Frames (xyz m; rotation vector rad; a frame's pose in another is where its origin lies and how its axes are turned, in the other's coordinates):
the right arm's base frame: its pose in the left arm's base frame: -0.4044 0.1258 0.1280 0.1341 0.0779 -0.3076
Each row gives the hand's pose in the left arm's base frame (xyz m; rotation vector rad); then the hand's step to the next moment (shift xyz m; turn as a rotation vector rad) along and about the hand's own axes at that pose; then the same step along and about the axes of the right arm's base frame.
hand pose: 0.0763 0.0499 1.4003 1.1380 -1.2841 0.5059
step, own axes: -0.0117 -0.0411 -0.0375 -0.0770 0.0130 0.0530
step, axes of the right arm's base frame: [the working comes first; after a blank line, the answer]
step, axes of the left arm's base frame: 0.0490 0.0189 -0.0217 -0.0576 -0.0192 -0.0723

0.0431 0.0303 -0.0214 -0.0421 -0.0444 -0.0719
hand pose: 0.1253 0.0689 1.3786 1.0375 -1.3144 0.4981
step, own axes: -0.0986 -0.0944 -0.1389 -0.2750 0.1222 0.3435
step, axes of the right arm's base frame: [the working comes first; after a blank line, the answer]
step, axes of the left arm's base frame: 0.1277 0.0941 -0.1130 -0.3503 -0.1603 -0.2452

0.1044 0.1145 -0.1180 -0.2616 -0.2882 -0.2389
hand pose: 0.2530 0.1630 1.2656 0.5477 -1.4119 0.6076
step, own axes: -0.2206 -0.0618 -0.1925 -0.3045 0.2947 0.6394
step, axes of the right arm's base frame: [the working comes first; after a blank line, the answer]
step, axes of the left arm's base frame: 0.1698 0.0710 -0.2359 -0.6856 -0.2360 -0.2503

0.1632 0.0909 -0.2338 -0.5573 -0.4631 -0.2518
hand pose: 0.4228 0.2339 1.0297 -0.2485 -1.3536 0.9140
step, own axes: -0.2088 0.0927 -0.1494 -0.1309 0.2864 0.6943
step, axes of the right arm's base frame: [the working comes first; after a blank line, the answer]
step, axes of the left arm's base frame: 0.1085 -0.0324 -0.2484 -0.7418 -0.1412 -0.1050

0.1368 -0.0270 -0.2347 -0.6528 -0.3734 -0.1250
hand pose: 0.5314 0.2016 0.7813 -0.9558 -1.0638 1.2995
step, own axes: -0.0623 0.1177 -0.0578 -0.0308 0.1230 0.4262
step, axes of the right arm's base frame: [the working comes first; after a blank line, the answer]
step, axes of the left arm's base frame: 0.0265 -0.0533 -0.1324 -0.4427 -0.0402 -0.0104

0.0538 -0.0580 -0.1217 -0.4077 -0.1750 -0.0292
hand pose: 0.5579 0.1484 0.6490 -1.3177 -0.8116 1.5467
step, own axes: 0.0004 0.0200 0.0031 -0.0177 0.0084 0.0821
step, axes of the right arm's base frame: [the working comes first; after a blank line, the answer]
step, axes of the left arm's base frame: -0.0075 -0.0066 -0.0176 -0.0818 -0.0131 0.0162

-0.0035 -0.0107 -0.0169 -0.0754 -0.0356 0.0133
